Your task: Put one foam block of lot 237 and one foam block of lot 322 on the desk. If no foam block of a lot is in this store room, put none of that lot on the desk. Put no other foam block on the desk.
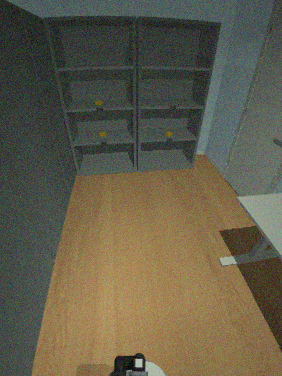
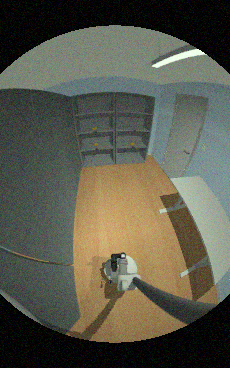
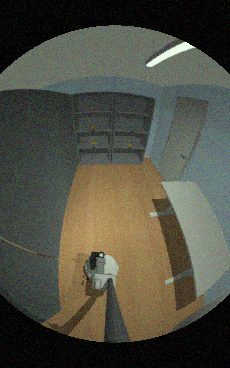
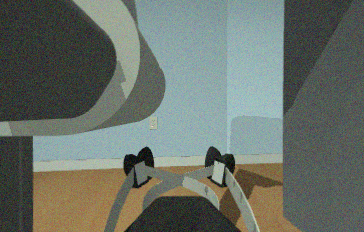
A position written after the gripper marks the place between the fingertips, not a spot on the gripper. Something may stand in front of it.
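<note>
The gripper [image 4: 179, 159] is there in the scene, and so is a grey door [image 3: 189, 114]. You can see the door in image 2 [image 2: 189, 112] too.
</note>
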